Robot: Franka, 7 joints.
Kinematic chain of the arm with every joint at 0, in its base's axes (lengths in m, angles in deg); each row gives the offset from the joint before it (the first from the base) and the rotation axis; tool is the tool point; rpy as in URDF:
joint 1: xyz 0 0 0.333 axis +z
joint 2: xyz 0 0 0 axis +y
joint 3: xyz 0 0 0.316 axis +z
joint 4: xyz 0.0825 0 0 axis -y
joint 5: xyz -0.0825 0 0.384 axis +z
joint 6: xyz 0 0 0 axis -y
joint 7: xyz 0.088 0 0 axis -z
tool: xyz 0 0 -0.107 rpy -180 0 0
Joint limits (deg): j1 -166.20..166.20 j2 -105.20..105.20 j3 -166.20..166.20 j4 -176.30..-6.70 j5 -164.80..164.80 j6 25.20..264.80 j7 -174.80..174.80
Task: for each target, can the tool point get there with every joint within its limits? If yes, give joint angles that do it. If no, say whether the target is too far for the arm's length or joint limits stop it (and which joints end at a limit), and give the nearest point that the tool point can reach.
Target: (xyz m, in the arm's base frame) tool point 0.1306 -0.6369 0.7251
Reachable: yes | joints -85.60 74.84 123.77 -20.29 -105.60 215.91 -101.60
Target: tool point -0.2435 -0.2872 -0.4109
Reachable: no: joint limits stop it (at a limit: joint 2) | nearest point -0.2376 -0.2803 -0.3541 | short by 0.058 m
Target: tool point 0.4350 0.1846 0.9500
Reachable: yes | joints 106.20 26.51 -107.29 -67.31 96.39 173.93 131.59
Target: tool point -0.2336 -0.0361 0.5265
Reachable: yes | joints 102.49 -75.53 70.54 -143.47 130.56 245.56 110.18
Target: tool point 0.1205 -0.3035 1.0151
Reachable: yes | joints 52.56 20.05 -134.15 -58.12 -54.04 90.72 -60.81
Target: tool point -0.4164 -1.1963 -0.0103
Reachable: no: too far | nearest point -0.2722 -0.7820 0.1086 | short by 0.455 m
